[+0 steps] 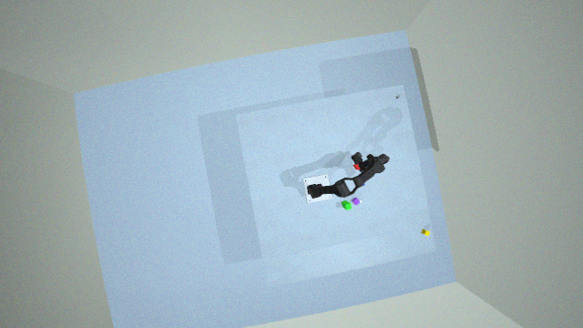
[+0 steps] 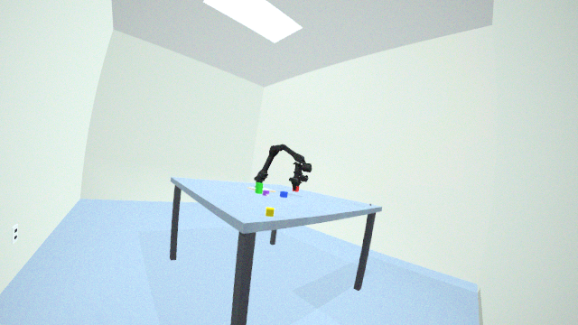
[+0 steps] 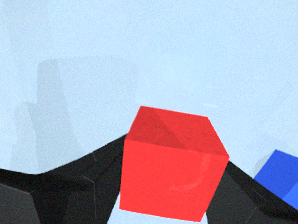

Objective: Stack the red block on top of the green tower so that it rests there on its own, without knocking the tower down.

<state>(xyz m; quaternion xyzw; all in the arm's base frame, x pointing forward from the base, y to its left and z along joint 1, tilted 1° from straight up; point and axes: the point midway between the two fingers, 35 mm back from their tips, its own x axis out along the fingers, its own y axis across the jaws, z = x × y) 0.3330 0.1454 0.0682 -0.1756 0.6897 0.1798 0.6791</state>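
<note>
Now: the purple block 2 cm behind my gripper tip, 26 cm to the right of it and 3 cm below it. From my gripper tip the other things lie so: yellow block: 49 cm ahead, 54 cm to the right, 3 cm below; red block: 1 cm above; blue block: 2 cm ahead, 13 cm to the right, 3 cm below.
</note>
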